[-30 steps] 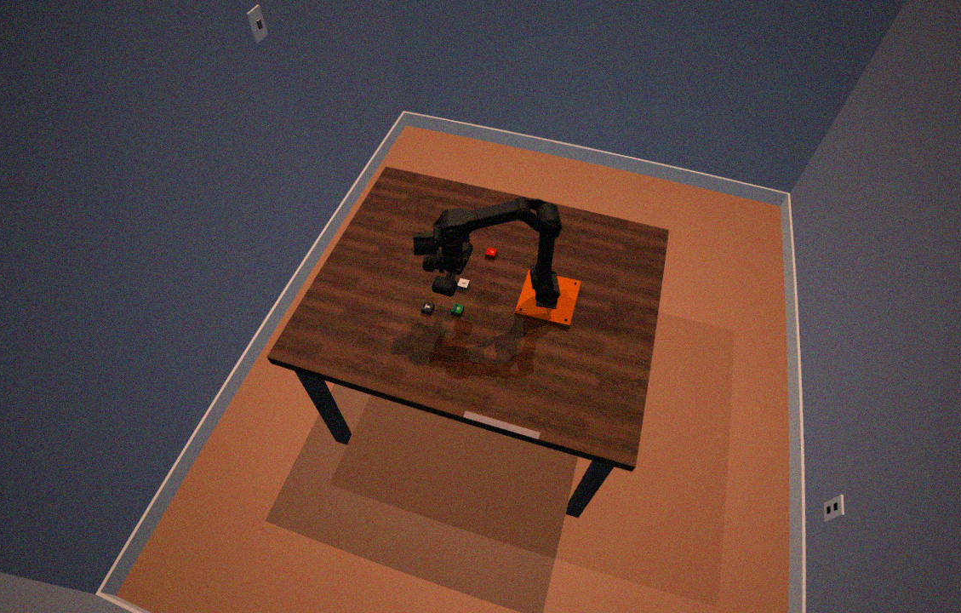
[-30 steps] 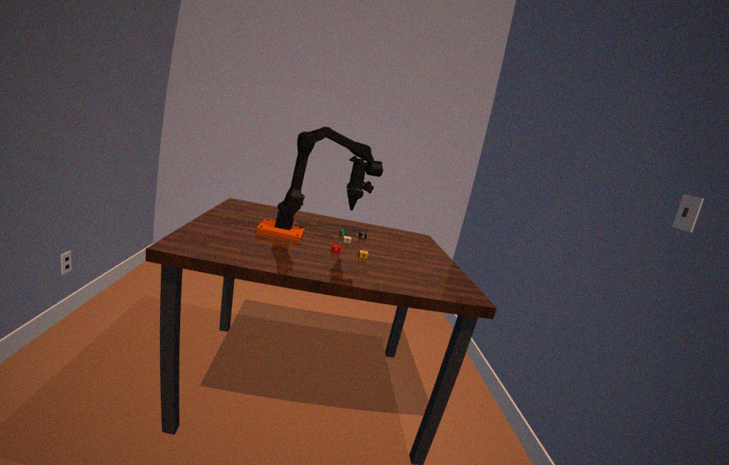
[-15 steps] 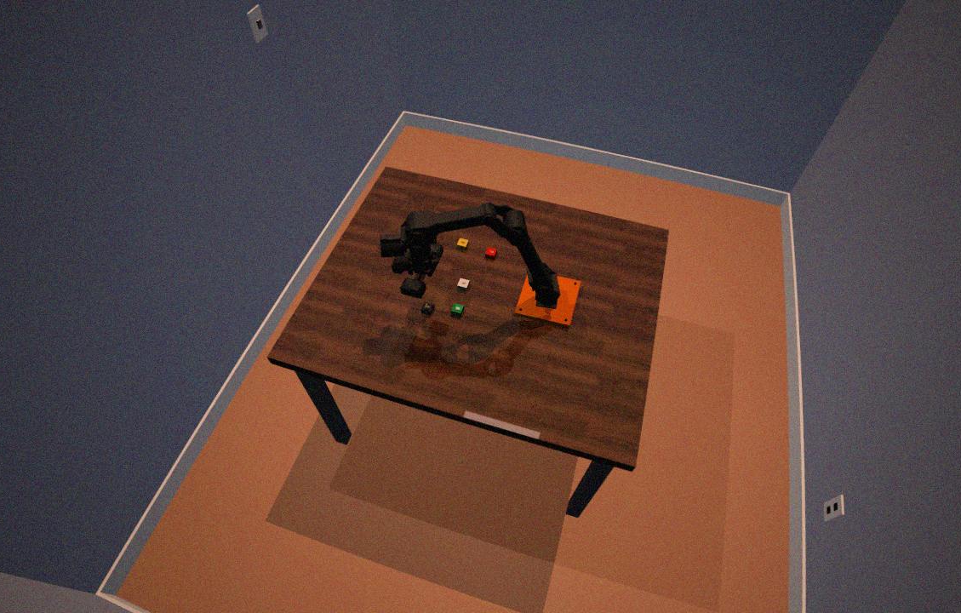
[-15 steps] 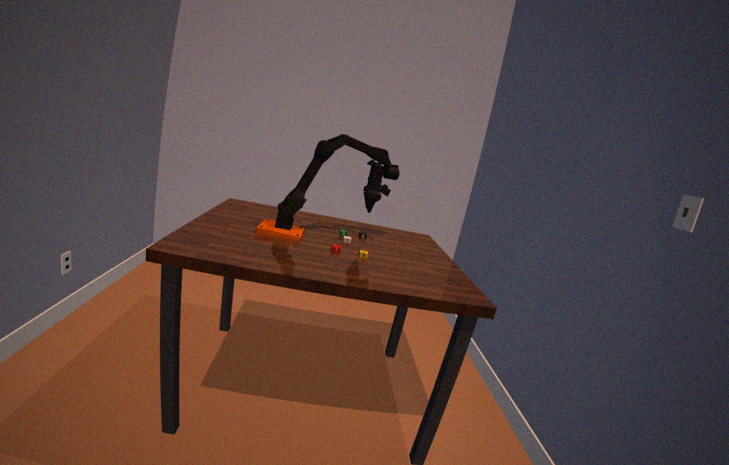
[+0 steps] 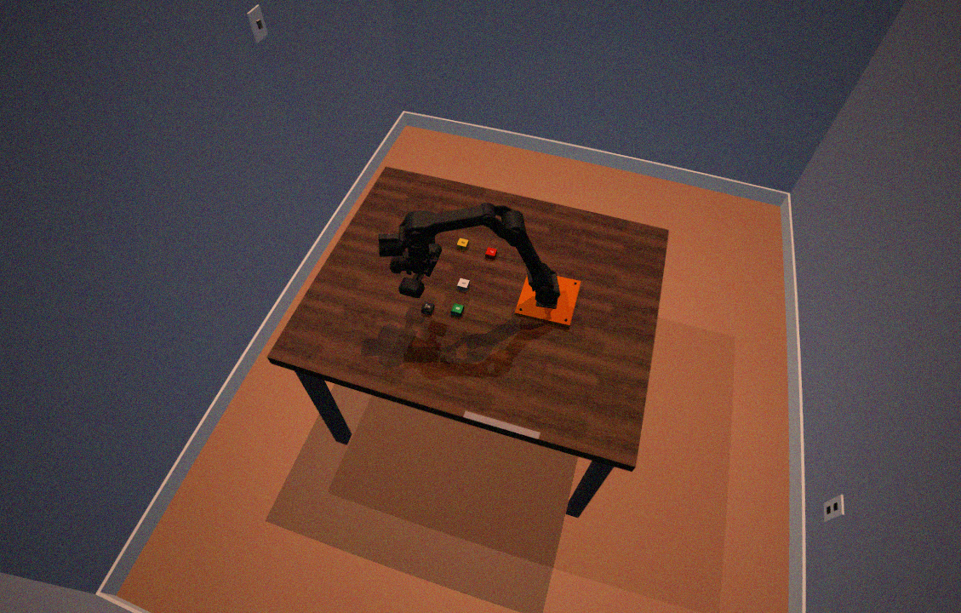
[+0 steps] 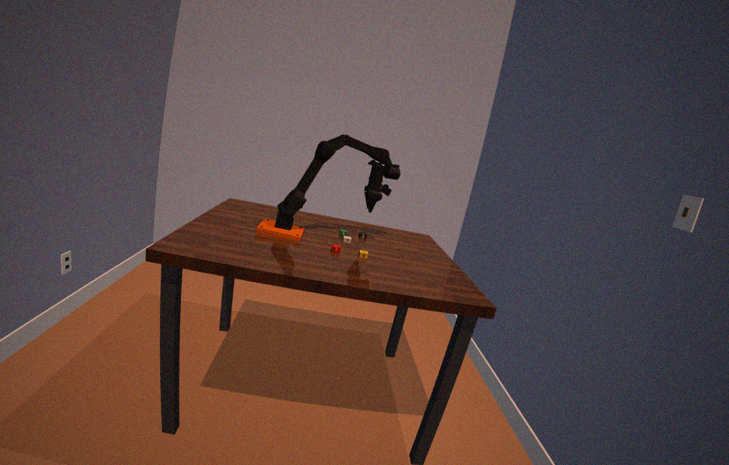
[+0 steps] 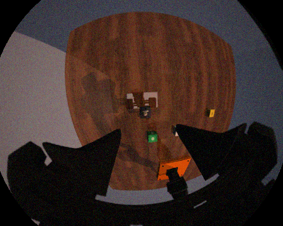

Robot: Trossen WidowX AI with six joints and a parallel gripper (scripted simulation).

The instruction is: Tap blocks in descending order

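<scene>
The red block lies 27 cm to the right of my gripper tip, 15 cm behind it and 12 cm below it. The rest, counted from my gripper tip: white block (12 cm to the right, 12 cm below, 9 cm behind); black block (12 cm below); green block (12 cm below, 10 cm behind, 2 cm to the right).
</scene>
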